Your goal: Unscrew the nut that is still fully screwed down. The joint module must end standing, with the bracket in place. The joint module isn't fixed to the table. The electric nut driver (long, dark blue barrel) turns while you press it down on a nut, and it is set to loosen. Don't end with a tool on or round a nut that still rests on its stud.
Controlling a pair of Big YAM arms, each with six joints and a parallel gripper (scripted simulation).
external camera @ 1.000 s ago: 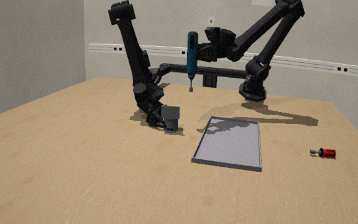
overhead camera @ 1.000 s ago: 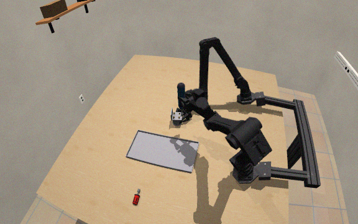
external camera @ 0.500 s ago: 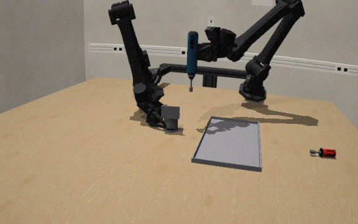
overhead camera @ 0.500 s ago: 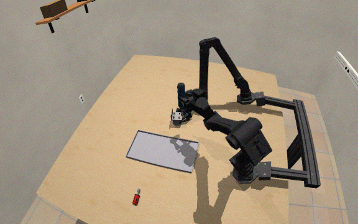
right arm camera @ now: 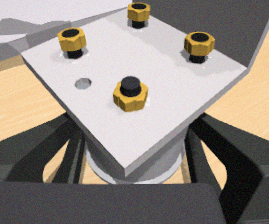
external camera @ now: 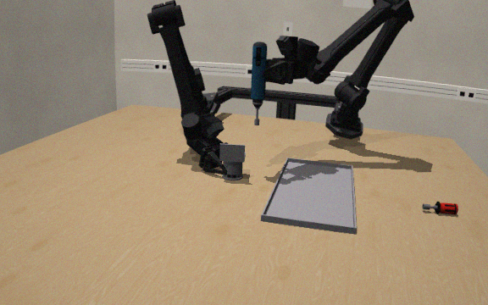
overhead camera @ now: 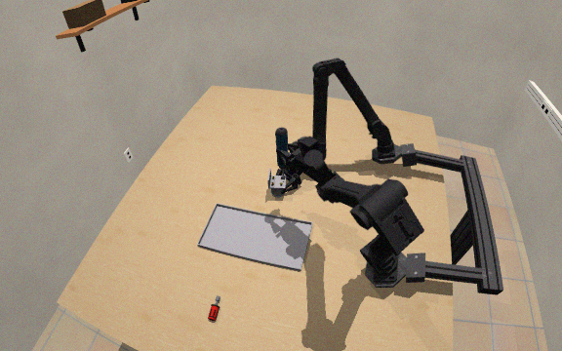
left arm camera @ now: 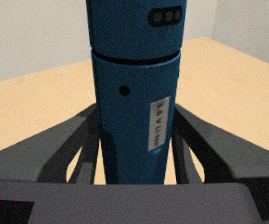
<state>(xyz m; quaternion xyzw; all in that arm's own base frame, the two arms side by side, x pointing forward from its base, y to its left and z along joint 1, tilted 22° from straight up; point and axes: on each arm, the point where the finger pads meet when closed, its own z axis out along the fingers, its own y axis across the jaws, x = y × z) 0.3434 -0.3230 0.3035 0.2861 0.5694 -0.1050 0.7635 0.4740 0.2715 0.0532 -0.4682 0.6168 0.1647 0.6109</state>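
Right now my right hand is 5 cm below the grey bracket. The rest, counted from my right hand: shallow grey tray: 25 cm to the left, 4 cm ahead, 2 cm below; small red-handled screwdriver: 59 cm to the left, 9 cm ahead, 1 cm below.
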